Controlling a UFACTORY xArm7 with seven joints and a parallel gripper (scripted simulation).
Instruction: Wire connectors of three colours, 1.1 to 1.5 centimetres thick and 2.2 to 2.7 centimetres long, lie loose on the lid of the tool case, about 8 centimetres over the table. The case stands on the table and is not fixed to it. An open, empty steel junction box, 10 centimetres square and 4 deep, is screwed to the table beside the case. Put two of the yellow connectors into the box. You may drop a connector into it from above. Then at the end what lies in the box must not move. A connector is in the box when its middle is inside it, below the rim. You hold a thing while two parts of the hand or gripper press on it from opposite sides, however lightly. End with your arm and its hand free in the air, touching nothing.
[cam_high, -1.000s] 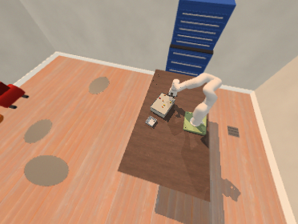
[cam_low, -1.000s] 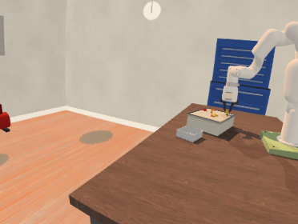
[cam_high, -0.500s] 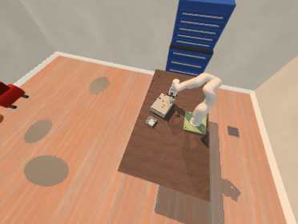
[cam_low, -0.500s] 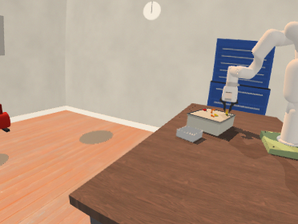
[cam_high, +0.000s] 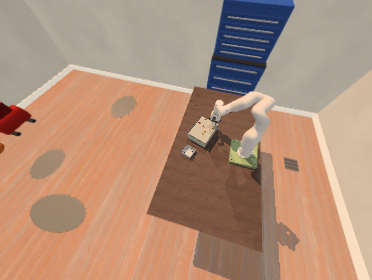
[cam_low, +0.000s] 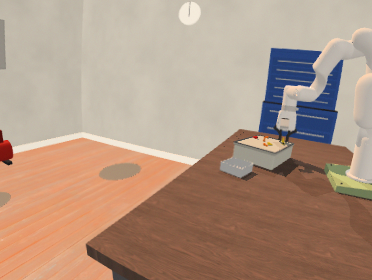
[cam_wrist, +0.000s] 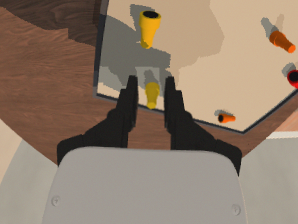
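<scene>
The junction box is 20 cm ahead of my hand, 36 cm to the left of it and 10 cm below it. From my hand the other things lie so: tool case 9 cm ahead, 9 cm to the left, 4 cm below; red connector 15 cm ahead, 2 cm to the left, 2 cm below.
</scene>
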